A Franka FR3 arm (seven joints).
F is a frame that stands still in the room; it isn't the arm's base.
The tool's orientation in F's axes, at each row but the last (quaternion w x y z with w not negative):
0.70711, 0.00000, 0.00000, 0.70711
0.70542, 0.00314, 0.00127, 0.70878
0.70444, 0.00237, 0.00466, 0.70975
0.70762, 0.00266, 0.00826, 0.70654
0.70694, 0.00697, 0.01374, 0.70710
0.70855, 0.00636, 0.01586, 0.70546
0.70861, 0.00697, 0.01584, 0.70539
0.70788, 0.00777, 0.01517, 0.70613
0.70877, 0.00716, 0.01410, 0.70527
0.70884, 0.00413, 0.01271, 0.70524
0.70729, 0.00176, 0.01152, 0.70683
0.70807, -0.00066, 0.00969, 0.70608
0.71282, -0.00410, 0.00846, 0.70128
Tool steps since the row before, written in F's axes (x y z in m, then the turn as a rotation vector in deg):
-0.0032, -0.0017, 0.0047, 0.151, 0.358, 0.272
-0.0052, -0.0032, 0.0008, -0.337, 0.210, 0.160
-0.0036, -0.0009, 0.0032, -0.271, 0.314, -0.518
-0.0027, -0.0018, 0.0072, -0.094, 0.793, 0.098
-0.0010, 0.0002, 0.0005, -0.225, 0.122, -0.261
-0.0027, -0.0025, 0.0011, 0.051, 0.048, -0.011
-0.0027, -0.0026, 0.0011, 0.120, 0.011, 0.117
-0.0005, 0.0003, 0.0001, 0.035, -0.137, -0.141
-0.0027, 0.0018, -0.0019, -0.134, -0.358, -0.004
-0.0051, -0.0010, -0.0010, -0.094, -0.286, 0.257
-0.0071, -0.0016, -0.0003, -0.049, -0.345, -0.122
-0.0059, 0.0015, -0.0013, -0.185, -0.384, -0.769
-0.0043, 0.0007, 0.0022, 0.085, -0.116, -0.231
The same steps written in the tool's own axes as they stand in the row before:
-0.0017, 0.0032, 0.0047, 0.358, -0.151, 0.272
-0.0032, 0.0052, 0.0008, 0.212, 0.337, 0.157
-0.0009, 0.0036, 0.0032, 0.318, 0.263, -0.520
-0.0019, 0.0028, 0.0071, 0.792, 0.097, 0.103
0.0002, 0.0010, 0.0005, 0.125, 0.217, -0.266
-0.0025, 0.0027, 0.0010, 0.048, -0.051, -0.009
-0.0026, 0.0027, 0.0010, 0.010, -0.116, 0.121
0.0003, 0.0005, 0.0001, -0.135, -0.040, -0.141
0.0018, 0.0027, -0.0020, -0.359, 0.132, -0.012
-0.0010, 0.0051, -0.0011, -0.290, 0.099, 0.251
-0.0016, 0.0071, -0.0005, -0.343, 0.046, -0.128
0.0015, 0.0059, -0.0014, -0.373, 0.174, -0.777
0.0006, 0.0043, 0.0022, -0.110, -0.088, -0.232

